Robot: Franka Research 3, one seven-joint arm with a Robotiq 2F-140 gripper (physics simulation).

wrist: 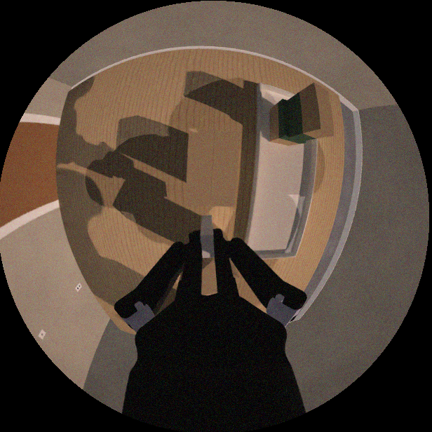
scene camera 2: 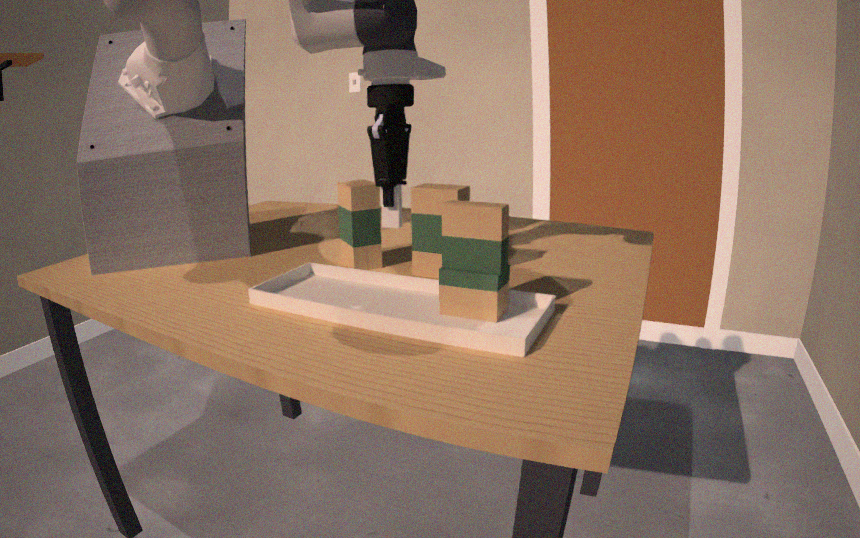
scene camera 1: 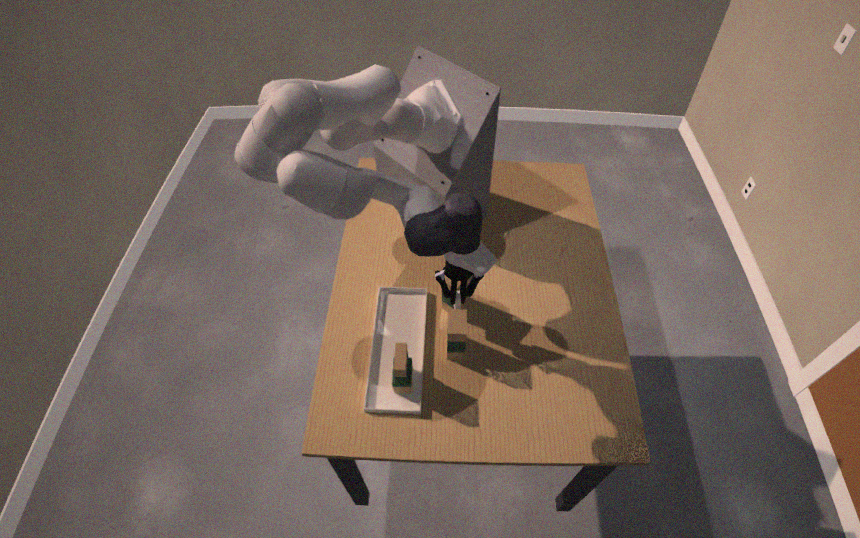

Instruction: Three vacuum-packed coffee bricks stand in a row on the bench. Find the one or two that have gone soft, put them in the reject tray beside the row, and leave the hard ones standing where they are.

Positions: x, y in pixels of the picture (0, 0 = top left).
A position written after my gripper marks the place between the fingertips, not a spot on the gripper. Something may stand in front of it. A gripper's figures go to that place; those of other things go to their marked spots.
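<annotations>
A white reject tray [wrist: 282, 187] is 32 cm from the lens. My own gripper [wrist: 207, 223] is 22 cm from the lens.
</annotations>
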